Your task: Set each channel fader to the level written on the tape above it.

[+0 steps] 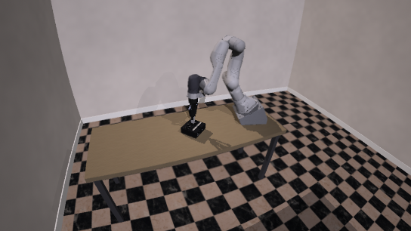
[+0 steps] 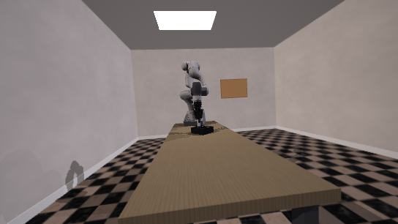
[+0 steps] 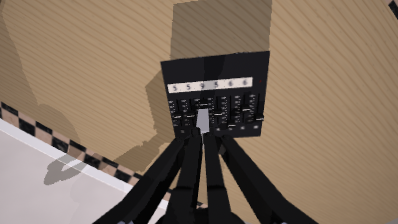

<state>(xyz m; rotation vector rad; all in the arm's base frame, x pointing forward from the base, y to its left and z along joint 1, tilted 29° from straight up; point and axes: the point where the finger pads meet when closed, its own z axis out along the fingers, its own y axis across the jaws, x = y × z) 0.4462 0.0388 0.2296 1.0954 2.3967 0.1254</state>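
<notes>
The channel fader cap lies 3 cm below my hand, 2 cm to the left of it and 1 cm behind it. From my hand the other things lie so: master fader 8 cm ahead, 5 cm to the left, 3 cm below.
</notes>
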